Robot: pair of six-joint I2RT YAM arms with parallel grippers.
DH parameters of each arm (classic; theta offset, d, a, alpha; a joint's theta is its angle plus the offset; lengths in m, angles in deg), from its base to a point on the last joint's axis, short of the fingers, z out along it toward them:
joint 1: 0 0.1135 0.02 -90
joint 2: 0 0 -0.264 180
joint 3: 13.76 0 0.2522 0
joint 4: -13.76 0 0.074 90
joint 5: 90 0 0 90
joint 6: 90 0.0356 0 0
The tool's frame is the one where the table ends.
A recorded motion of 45 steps. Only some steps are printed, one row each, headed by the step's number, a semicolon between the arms.
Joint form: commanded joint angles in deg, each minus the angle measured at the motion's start. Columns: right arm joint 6, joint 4, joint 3, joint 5, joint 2, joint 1; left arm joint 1, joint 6, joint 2, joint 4, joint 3, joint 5.
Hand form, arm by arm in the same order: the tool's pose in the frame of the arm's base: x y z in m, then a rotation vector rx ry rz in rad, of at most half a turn. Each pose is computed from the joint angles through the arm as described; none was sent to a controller.
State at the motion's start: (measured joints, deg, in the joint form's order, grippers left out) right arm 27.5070 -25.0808 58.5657 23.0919 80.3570 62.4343; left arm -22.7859 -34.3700 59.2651 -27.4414 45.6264 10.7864
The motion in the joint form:
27: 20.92 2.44 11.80 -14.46 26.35 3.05; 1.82 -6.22 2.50 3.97 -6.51 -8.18
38: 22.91 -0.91 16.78 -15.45 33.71 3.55; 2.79 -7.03 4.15 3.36 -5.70 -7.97
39: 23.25 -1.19 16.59 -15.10 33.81 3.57; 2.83 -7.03 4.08 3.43 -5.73 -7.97
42: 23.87 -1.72 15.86 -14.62 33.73 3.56; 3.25 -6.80 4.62 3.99 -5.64 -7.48
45: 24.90 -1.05 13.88 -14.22 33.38 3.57; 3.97 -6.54 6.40 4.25 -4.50 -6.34
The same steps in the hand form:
27: 0.1646 0.3481 0.1759 -0.3416 2.6558 0.5125; 0.2051 -0.0803 0.2281 -0.3953 2.4172 -0.5527
38: 0.1683 0.3662 0.1493 -0.3335 2.7458 0.4300; 0.2102 -0.0784 0.2261 -0.4363 2.4360 -0.5427
39: 0.1679 0.3651 0.1475 -0.3253 2.7500 0.4152; 0.2102 -0.0782 0.2263 -0.4368 2.4339 -0.5434
42: 0.1668 0.3616 0.1442 -0.3109 2.7607 0.3875; 0.2126 -0.0776 0.2256 -0.4365 2.4329 -0.5491
45: 0.1644 0.3557 0.1378 -0.2869 2.7710 0.3670; 0.2193 -0.0776 0.2259 -0.4388 2.4421 -0.5611

